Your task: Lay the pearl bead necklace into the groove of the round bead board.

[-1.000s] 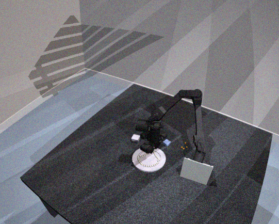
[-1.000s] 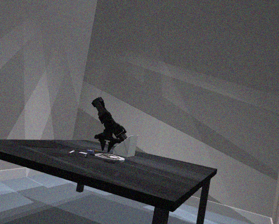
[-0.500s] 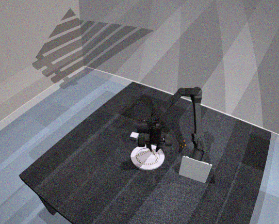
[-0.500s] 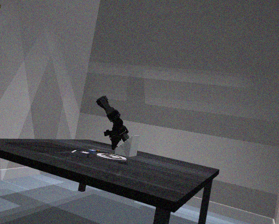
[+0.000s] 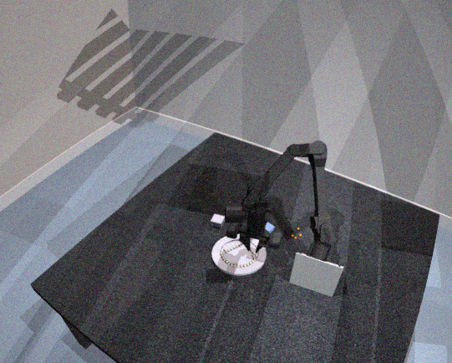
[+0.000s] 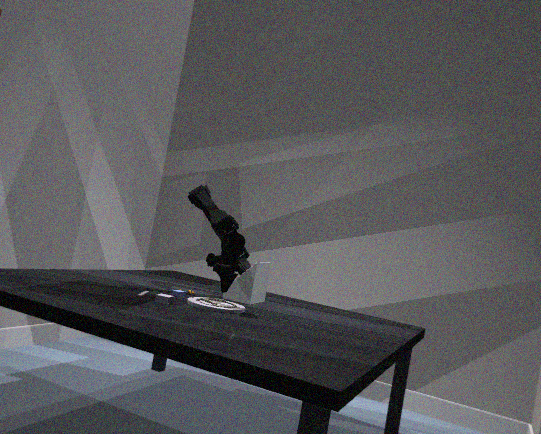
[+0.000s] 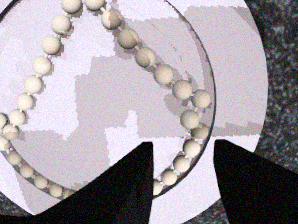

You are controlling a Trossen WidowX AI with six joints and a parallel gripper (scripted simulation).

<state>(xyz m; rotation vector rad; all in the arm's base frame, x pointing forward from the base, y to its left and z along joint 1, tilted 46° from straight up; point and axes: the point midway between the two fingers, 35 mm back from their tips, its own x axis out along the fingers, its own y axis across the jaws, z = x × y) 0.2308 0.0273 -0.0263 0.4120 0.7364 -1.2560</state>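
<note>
Right now my gripper tip is 5 cm short of the round white bead board, 1 cm to the right of it and 4 cm above it. Round my gripper tip: small white block (22 cm ahead, 9 cm to the right, 4 cm below); then small blue cube (3 cm ahead, 17 cm to the right, 4 cm below); then thin white stick (17 cm ahead, 22 cm to the right, 5 cm below).
</note>
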